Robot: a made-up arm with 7 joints.
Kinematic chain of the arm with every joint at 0, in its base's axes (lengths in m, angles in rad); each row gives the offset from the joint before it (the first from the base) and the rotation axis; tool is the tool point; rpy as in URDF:
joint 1: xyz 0 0 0.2 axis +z
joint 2: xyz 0 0 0 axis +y
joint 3: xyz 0 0 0.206 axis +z
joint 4: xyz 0.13 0 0 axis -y
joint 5: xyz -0.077 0 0.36 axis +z
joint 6: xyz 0 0 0 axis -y
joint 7: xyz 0.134 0 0 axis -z
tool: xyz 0 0 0 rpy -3.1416 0 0
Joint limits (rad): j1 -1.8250..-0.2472 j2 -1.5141..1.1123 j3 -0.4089..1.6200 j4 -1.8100..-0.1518 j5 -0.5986..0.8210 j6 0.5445..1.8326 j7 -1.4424..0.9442
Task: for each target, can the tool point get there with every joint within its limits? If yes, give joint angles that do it. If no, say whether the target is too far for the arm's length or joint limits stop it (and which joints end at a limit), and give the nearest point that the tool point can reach.
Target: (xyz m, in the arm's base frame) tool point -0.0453 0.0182 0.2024
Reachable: no: joint limits stop it (at a limit: joint 2, joint 3, joint 4, joint 6) | nearest point -0.2163 0.0869 0.6906 | short by 0.522 m
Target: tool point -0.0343 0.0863 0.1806
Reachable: no: joint limits stop it (at a limit: joint 1, joint 3, joint 4, joint 6) | nearest point 0.0601 0.5389 0.1737 | short by 0.462 m
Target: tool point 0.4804 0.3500 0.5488
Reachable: yes | joints -0.8565 -0.2332 1.3829 -1.4133 -0.4855 1.3026 -0.4876
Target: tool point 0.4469 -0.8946 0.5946
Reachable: no: too far | nearest point 0.3100 -0.6206 0.4737 | short by 0.329 m
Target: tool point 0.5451 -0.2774 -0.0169
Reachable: yes | joints -0.5093 0.7210 0.0067 -1.5162 0.2787 1.0116 -0.4854
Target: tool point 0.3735 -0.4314 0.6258
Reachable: yes | joints -0.9743 0.3382 0.1535 -0.6083 0.0736 0.9440 0.7585
